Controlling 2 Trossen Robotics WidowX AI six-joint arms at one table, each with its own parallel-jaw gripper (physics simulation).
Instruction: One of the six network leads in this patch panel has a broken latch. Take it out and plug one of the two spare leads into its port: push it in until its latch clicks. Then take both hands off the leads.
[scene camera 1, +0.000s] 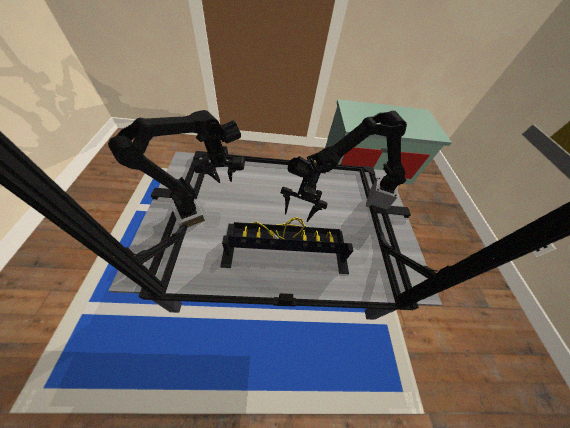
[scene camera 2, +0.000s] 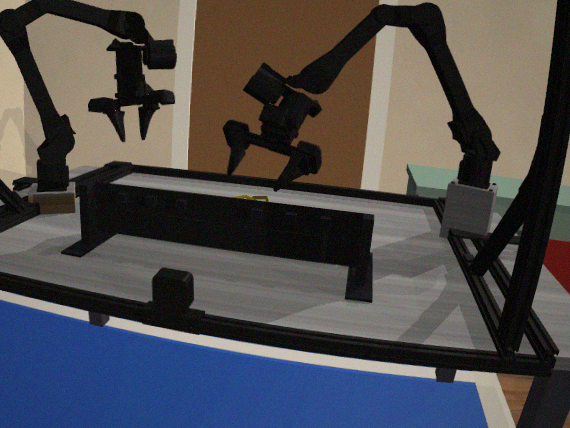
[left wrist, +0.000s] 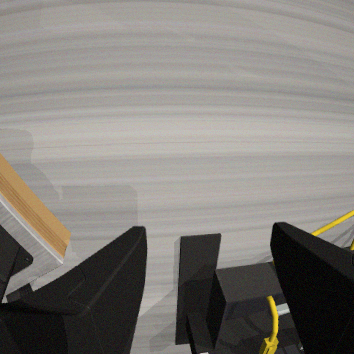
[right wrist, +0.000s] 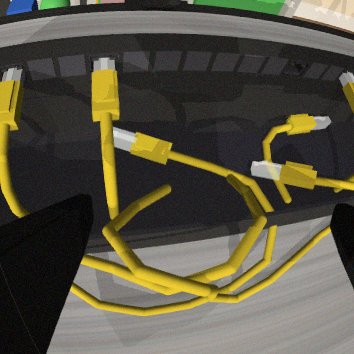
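Seen in the pictures: left gripper, fingertip midpoint: (scene camera 1: 225, 182) (scene camera 2: 133, 141) (left wrist: 209, 236); right gripper, fingertip midpoint: (scene camera 1: 296, 218) (scene camera 2: 250, 182) (right wrist: 219, 212); left arm's base at its link origin: (scene camera 1: 186, 210) (scene camera 2: 52, 187); right arm's base at its link origin: (scene camera 1: 387, 186) (scene camera 2: 474, 184).
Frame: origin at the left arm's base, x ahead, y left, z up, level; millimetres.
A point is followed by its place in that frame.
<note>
The black patch panel (scene camera 1: 290, 245) @(x 288, y -360, z 25 mm) (scene camera 2: 225, 227) @(x 291, y -360, z 15 mm) (left wrist: 250, 285) stands on two feet, with several yellow leads upright in its ports; two plugged leads (right wrist: 10, 102) @(x 390, y -390, z 50 mm) (right wrist: 105, 95) @(x 350, y -361, z 51 mm) show at the left of the right wrist view. Three loose yellow plugs (right wrist: 150, 147) @(x 326, y -347, z -8 mm) (right wrist: 300, 123) @(x 210, y -291, z -8 mm) (right wrist: 298, 175) @(x 264, y -266, z 5 mm) lie in the dark tray behind the ports. A dark open port (right wrist: 299, 66) @(x 222, y -318, z 43 mm) shows above them. I cannot tell which loose plug has the broken latch. My left gripper (scene camera 1: 224, 180) @(x 179, y -11, z 100 mm) (scene camera 2: 134, 139) @(x 179, y -11, z 100 mm) (left wrist: 209, 236) @(x 179, y -11, z 100 mm) is half open and empty, behind the panel's left end. My right gripper (scene camera 1: 297, 217) @(x 357, y -285, z 70 mm) (scene camera 2: 253, 181) @(x 357, y -285, z 70 mm) (right wrist: 219, 212) @(x 357, y -285, z 70 mm) is wide open and empty, above and behind the tray.
Loose yellow cables loop over the tray's rear edge onto the grey table (scene camera 1: 270, 285) @(x 159, y -438, z -44 mm). A black metal frame (scene camera 1: 225, 301) @(x -6, y -408, z -45 mm) (scene camera 2: 260, 332) @(x 271, y -585, z -46 mm) runs around the table. A wooden block (scene camera 1: 192, 220) @(x 4, y -48, z -13 mm) (left wrist: 30, 205) @(x 50, y -1, z -27 mm) sits at the left arm's base. A green cabinet (scene camera 1: 425, 132) stands behind at right.
</note>
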